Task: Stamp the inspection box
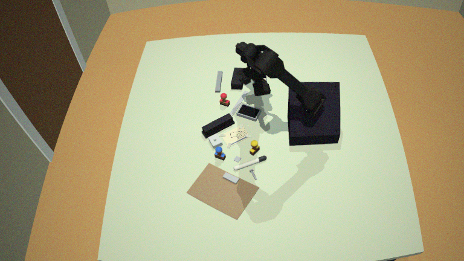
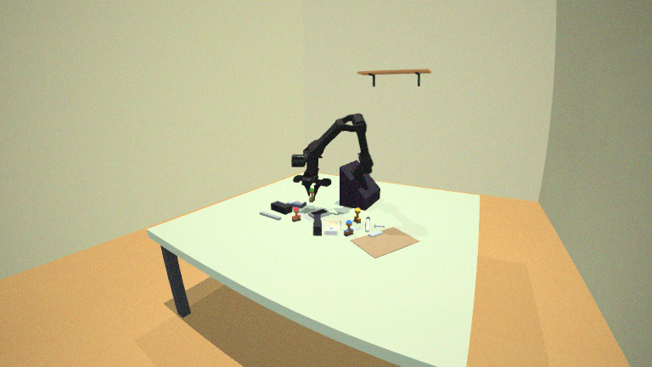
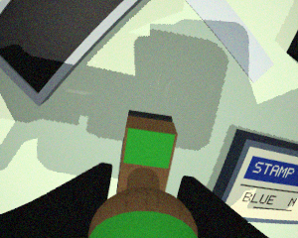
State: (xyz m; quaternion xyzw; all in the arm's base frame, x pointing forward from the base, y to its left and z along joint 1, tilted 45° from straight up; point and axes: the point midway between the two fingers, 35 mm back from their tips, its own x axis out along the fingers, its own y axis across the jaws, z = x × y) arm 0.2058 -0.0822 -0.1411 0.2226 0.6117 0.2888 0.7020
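The ink pad is 50 mm ahead of my gripper tip, 70 mm to the left of it and 70 mm below it. Round my gripper tip: red stamp (150 mm ahead, 50 mm below); then blue-and-white box (10 mm behind, 110 mm to the right, 60 mm below); then green stamp (right at my gripper tip).
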